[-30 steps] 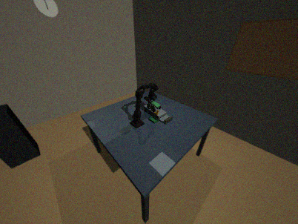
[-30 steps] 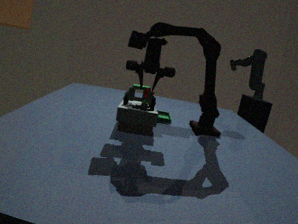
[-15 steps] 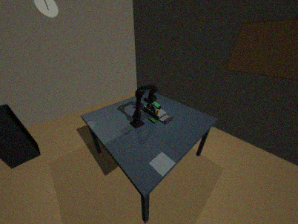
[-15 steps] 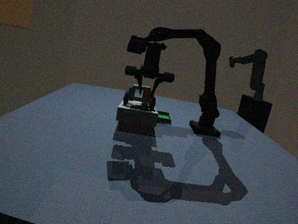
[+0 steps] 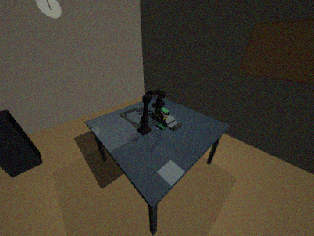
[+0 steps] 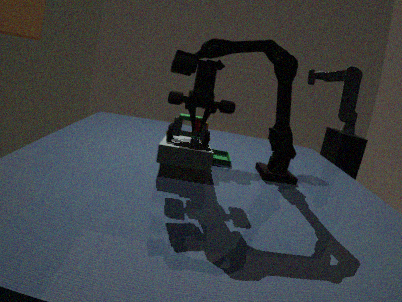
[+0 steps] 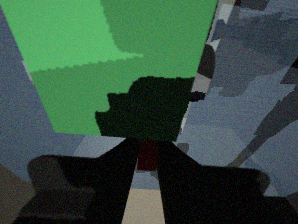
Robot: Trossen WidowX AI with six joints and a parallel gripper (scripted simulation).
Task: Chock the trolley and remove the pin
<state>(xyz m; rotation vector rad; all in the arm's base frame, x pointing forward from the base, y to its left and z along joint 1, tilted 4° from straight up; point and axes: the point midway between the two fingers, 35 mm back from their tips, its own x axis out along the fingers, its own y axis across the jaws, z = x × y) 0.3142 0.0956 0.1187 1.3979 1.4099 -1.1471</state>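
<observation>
Right now my gripper tip is 12 cm past the green tray, 20 cm to the left of it and 14 cm above it. Also, from my gripper tip: grey ramp 2 cm ahead, 10 cm to the right, 8 cm below; then red-headed stop pin right at my gripper tip; then green-topped trolley 2 cm ahead, 10 cm to the right, 2 cm below.
</observation>
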